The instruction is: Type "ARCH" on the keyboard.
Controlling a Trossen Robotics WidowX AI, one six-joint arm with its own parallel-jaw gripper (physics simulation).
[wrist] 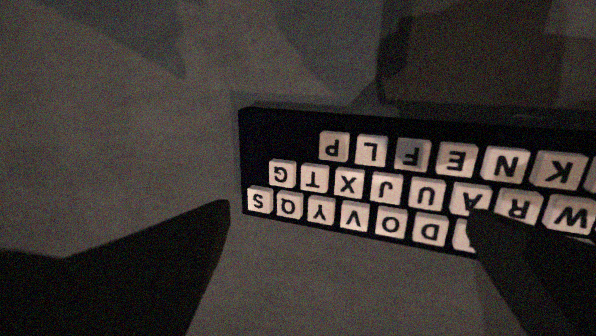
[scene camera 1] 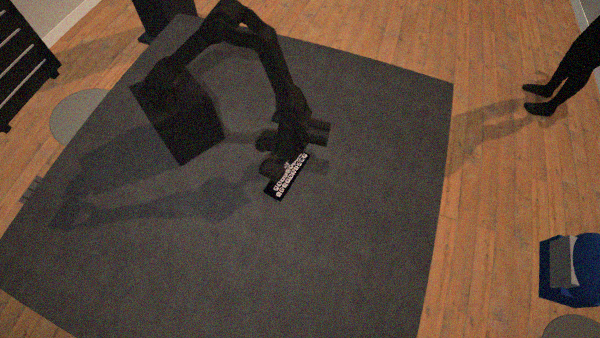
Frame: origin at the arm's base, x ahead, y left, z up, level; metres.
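Seen in the pictures: gripper, fingertip midpoint: (wrist: 346, 215) (scene camera 1: 282, 173); arm's base, origin of the base link: (scene camera 1: 163, 104).
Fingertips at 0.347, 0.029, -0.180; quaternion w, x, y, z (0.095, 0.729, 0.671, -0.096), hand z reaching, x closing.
Note:
Pixels of each thing's top centre, then the offset from my fingertips to it, as dx, dy, dz. Level surfaces: height alone.
- black keyboard, middle of its top: (wrist: 416, 194) (scene camera 1: 287, 171) +0.003, +0.026, -0.032
- R key, middle of its top: (wrist: 519, 209) +0.007, +0.065, -0.032
- F key, middle of its top: (wrist: 412, 156) -0.015, +0.024, -0.032
- dark mat, its level: dz -0.048
The black keyboard (scene camera 1: 291, 178) (wrist: 280, 130) lies on the dark mat, with white letter keys that appear upside down in the wrist view. My gripper (scene camera 1: 294, 156) (wrist: 346, 215) is open and empty, over the keyboard's upper right end in the scene view. In the wrist view its left finger is left of the keyboard. Its right fingertip overlaps the lower edge of the A key (wrist: 470, 196) and part of the key below it. The R key (wrist: 520, 205) shows right of A. H and C cannot be made out. The F key (wrist: 412, 155) is in shadow. Fingertip contact cannot be judged.
The arm's black box base (scene camera 1: 187, 125) stands on the dark mat (scene camera 1: 350, 250). A dark dresser (scene camera 1: 22, 65) is at the far left. A person's legs (scene camera 1: 562, 82) are at the right. A blue object (scene camera 1: 592, 270) stands on the wooden floor at the lower right.

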